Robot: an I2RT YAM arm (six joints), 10 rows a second.
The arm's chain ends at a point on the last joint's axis. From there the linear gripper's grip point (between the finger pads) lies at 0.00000 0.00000 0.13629 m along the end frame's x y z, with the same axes.
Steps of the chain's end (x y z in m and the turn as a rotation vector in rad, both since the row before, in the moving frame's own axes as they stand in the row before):
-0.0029 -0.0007 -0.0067 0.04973 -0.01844 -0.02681
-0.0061 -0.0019 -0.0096 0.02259 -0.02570 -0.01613
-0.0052 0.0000 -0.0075 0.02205 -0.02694 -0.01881
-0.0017 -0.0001 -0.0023 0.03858 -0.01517 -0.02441
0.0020 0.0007 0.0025 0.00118 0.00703 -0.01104
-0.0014 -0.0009 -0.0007 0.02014 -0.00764 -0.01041
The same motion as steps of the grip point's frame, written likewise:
-0.0055 -0.0074 -0.0069 0.04973 -0.01844 -0.02681
-0.0096 -0.0049 -0.0097 0.02259 -0.02570 -0.01613
-0.0089 -0.0030 -0.0076 0.02205 -0.02694 -0.01881
-0.0038 -0.0053 -0.0024 0.03858 -0.01517 -0.02441
0.0030 0.0005 0.0025 0.00118 0.00703 -0.01104
-0.0025 -0.0036 -0.0007 0.02014 -0.00764 -0.01041

